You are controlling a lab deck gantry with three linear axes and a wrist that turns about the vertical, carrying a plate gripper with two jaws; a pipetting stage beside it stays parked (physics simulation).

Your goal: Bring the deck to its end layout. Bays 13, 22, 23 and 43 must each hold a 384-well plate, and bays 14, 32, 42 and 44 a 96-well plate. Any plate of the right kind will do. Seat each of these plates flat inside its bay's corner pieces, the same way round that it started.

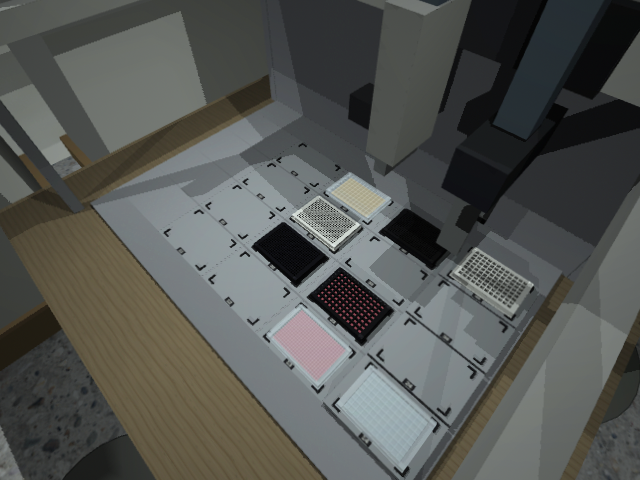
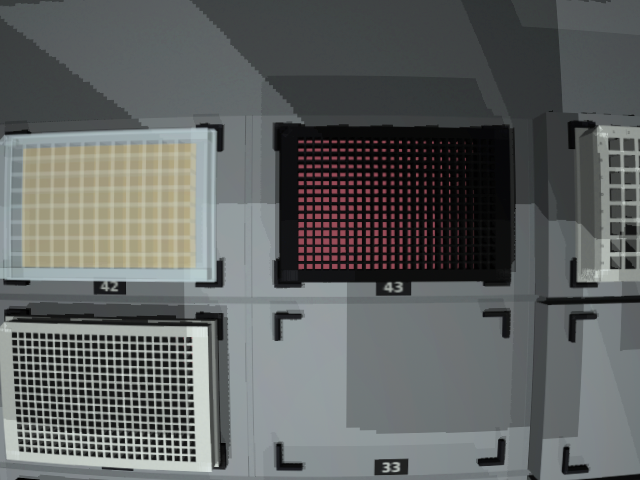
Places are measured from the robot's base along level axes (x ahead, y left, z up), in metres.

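Where they show: gripper, fingertip midpoint: (image 1: 461, 231); robot's base, link origin: (image 1: 165, 233).
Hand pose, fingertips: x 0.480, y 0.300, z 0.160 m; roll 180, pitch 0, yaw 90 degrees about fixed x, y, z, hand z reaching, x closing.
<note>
Things, the pixels of their top centre, and the offset from my fingertips. "spot": a spot on its surface instead.
- black 384-well plate with red wells, top centre: (image 2: 398, 203) (image 1: 418, 233) dx -0.088, dy +0.064, dz -0.146 m
- clear 96-well plate with yellow wells, top centre: (image 2: 96, 204) (image 1: 358, 193) dx -0.252, dy +0.064, dz -0.146 m
- white 384-well plate, top centre: (image 2: 100, 397) (image 1: 325, 219) dx -0.252, dy -0.043, dz -0.146 m
- white 96-well plate, top centre: (image 1: 492, 277) dx +0.076, dy +0.064, dz -0.131 m
- black 384-well plate, top centre: (image 1: 289, 249) dx -0.252, dy -0.150, dz -0.146 m
- black 96-well plate with pink wells, top centre: (image 1: 350, 300) dx -0.088, dy -0.150, dz -0.146 m
- pink 384-well plate, top centre: (image 1: 308, 341) dx -0.088, dy -0.257, dz -0.146 m
- clear coarse-grid plate, top centre: (image 1: 386, 412) dx +0.076, dy -0.257, dz -0.131 m
- Bay 33, surface spot: (image 2: 310, 382) spot: dx -0.135, dy -0.036, dz -0.160 m
My gripper (image 1: 466, 232) hangs above the back right of the deck, open and empty. A black 384-well plate with red wells (image 1: 415, 237) (image 2: 395, 206) sits in bay 43. A clear 96-well plate with yellow wells (image 1: 357, 196) (image 2: 108, 206) sits in bay 42, a white 384-well plate (image 1: 325, 223) (image 2: 105, 395) in bay 32. A white 96-well plate (image 1: 492, 280) (image 2: 620, 196) sits in bay 44. Bay 22 holds a black 384-well plate (image 1: 290, 252), bay 23 a black 96-well plate with pink wells (image 1: 351, 303), bay 13 a pink 384-well plate (image 1: 310, 345), bay 14 a clear coarse-grid plate (image 1: 386, 415).
Bay 33 (image 2: 310, 382) shows its four corner pieces and label. The parked pipetting stage (image 1: 405, 87) stands behind the deck, left of my gripper. A wooden table edge (image 1: 155, 361) runs along the deck's front.
</note>
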